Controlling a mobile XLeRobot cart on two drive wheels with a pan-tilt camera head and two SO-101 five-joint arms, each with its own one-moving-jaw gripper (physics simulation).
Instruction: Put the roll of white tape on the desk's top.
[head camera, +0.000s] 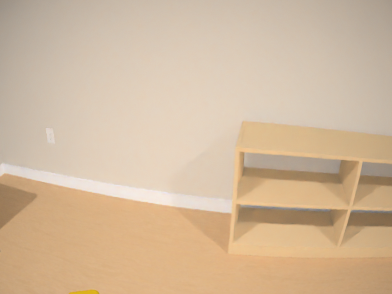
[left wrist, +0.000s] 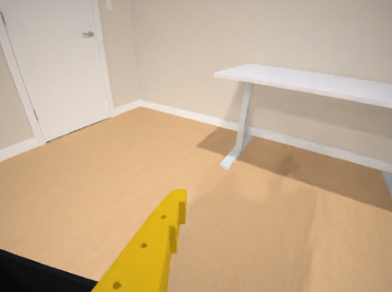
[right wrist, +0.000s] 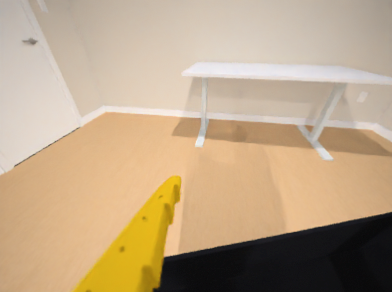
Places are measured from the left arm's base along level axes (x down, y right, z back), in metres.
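Pixels of known places: left hand, its tool point: (left wrist: 186, 202); right hand, its tool point: (right wrist: 180, 185).
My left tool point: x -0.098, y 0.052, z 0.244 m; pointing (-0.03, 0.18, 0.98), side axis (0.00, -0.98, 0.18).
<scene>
Behind a point stands the place of what it marks.
The white desk (left wrist: 310, 82) @[x 0.055, y -0.423, z 1.475 m] (right wrist: 265, 71) @[x 0.055, y -0.522, z 1.448 m] stands against the wall, and no object shows on the visible part of its top. The roll of white tape does not show in any view. My left gripper (left wrist: 184, 200) is open, with one notched yellow jaw in view and the other swung out of the picture. My right gripper (right wrist: 179, 186) is open in the same way. Both are apart from the desk, which stands across the floor. A small yellow tip (head camera: 84, 292) shows at the bottom edge of the head view.
A low wooden shelf unit (head camera: 300, 140) @[x 0.165, y -1.280, z -0.637 m] stands against the wall at the right of the head view. A white door (left wrist: 60, 65) @[x 0.111, y 1.601, z 1.750 m] (right wrist: 25, 90) @[x 0.221, y 1.572, z 1.839 m] is at the left in both wrist views. A black edge (left wrist: 40, 272) (right wrist: 300, 255) crosses the bottom of both wrist views.
</scene>
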